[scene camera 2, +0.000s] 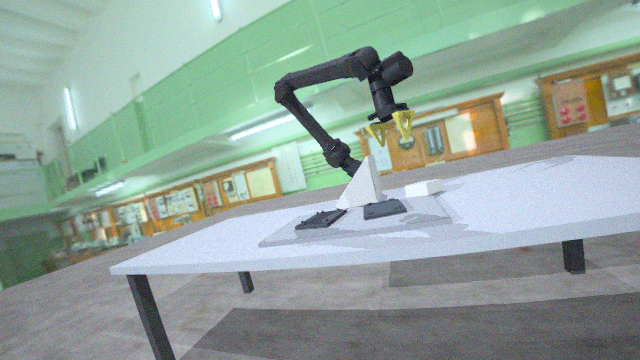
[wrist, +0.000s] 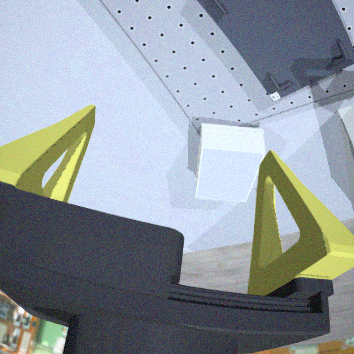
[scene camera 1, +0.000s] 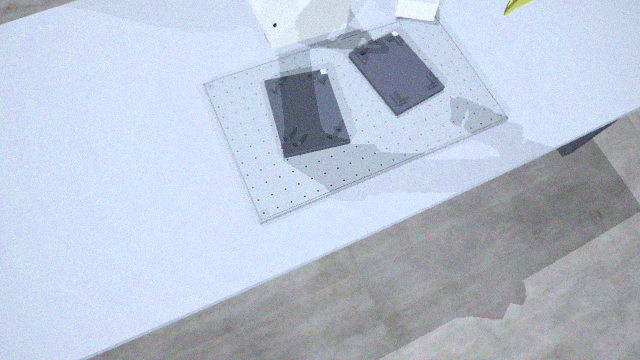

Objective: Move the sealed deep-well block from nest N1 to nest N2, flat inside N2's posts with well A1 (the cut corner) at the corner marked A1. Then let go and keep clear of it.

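Places are measured from the arm's base along level axes (x ahead, y left, z up), in millimetres.
Where they show: gripper, fingertip midpoint: [scene camera 2: 394, 143] [wrist: 181, 134] [scene camera 1: 475, 3]; arm's base, origin of the base link: [scene camera 2: 360, 172].
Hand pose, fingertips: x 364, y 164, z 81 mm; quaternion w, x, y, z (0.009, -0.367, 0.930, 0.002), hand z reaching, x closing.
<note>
Things, the pixels of their top centre, and the offset from my fingertips. Level surfaces: height alone.
- left nest, middle of its top: [scene camera 1: 306, 106] [scene camera 2: 321, 214] dx -30, dy -279, dz -173 mm
- right nest, middle of its top: [wrist: 285, 26] [scene camera 1: 397, 67] [scene camera 2: 381, 204] dx -41, dy -75, dz -177 mm
- plain white block, middle of its top: [wrist: 225, 180] [scene camera 2: 423, 180] dx -205, dy +78, dz -152 mm
- white table, its level: dz -208 mm
Two dark nest plates lie on the perforated board. The left nest [scene camera 1: 298, 112] [scene camera 2: 320, 220] and the right nest [scene camera 1: 400, 75] [scene camera 2: 385, 209] [wrist: 285, 40] show low corner posts and hold no block. Each has a small white marker at a back corner; N1 and N2 cannot be told apart. A plain white block [scene camera 1: 417, 9] [scene camera 2: 423, 188] [wrist: 227, 167] sits off the nests, by the board's back right corner; I cannot tell whether it is the deep-well block. My gripper [scene camera 2: 394, 142] [wrist: 181, 134] is open and empty, high above the table. One yellow fingertip shows at scene camera 1's top edge.
The perforated board [scene camera 1: 240, 135] [scene camera 2: 280, 240] [wrist: 160, 47] lies on the white table [scene camera 1: 125, 175] [scene camera 2: 525, 200]. A tall white wedge [scene camera 1: 310, 20] [scene camera 2: 364, 187] stands behind the nests, near the arm's base. Arm shadows cross the board. The table's front edge is close to the board.
</note>
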